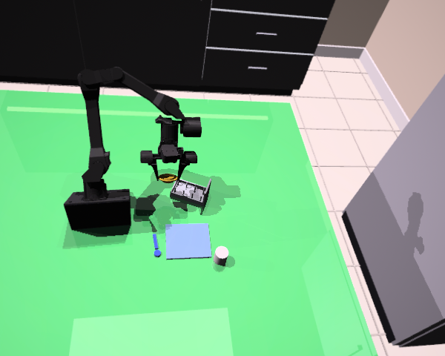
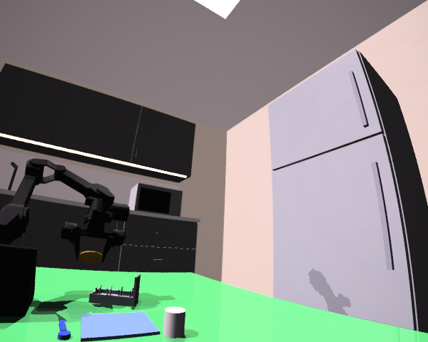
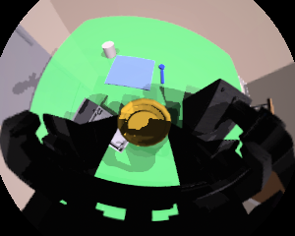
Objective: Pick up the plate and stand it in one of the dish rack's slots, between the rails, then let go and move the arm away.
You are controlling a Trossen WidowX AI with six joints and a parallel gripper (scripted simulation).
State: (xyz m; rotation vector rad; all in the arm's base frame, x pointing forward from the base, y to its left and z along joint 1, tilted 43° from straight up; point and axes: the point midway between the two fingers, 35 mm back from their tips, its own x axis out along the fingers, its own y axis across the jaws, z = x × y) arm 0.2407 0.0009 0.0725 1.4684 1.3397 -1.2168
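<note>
Now: gripper tip 90 mm short of the grey dish rack, 90 mm above it and 10 mm to the right of it. Round my gripper tip: light blue mat 180 mm to the right, 110 mm below, 40 mm ahead; then yellow plate 10 mm above; then blue spoon 180 mm to the right, 110 mm below, 70 mm behind.
</note>
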